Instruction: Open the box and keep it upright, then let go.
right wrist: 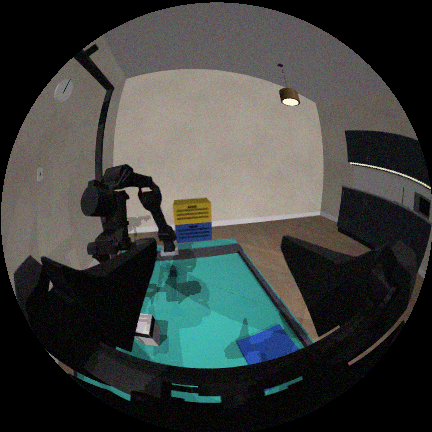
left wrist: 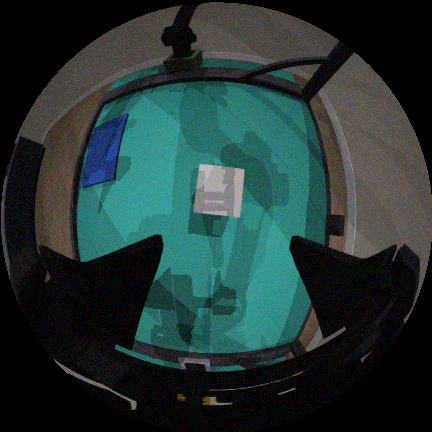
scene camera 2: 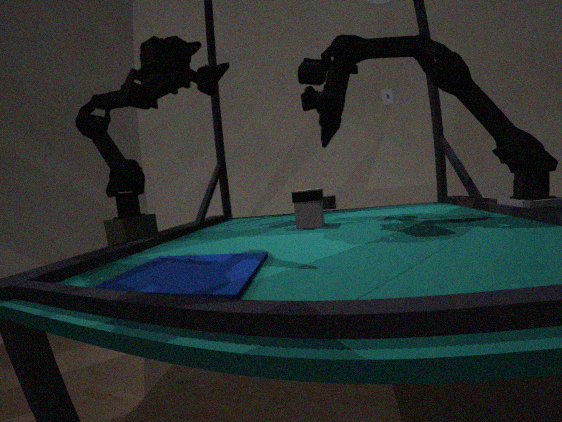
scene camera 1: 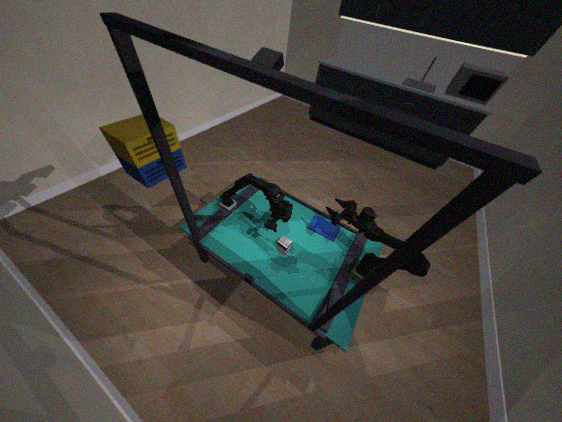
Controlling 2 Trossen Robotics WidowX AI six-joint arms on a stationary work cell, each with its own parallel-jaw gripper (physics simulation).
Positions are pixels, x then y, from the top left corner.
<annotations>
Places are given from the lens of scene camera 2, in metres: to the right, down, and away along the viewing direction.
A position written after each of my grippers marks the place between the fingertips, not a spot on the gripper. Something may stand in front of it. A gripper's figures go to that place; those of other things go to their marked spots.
my left gripper [scene camera 2: 323, 144]: 0.11, -0.17, 0.57
my right gripper [scene camera 2: 215, 55]: -0.13, -0.32, 0.41
flat blue panel [scene camera 2: 223, 276]: -0.07, 0.08, 0.27
small box [scene camera 2: 307, 214]: 0.07, 0.01, 0.57
The marked spots on the small box and the flat blue panel are 0.34 m apart.
</annotations>
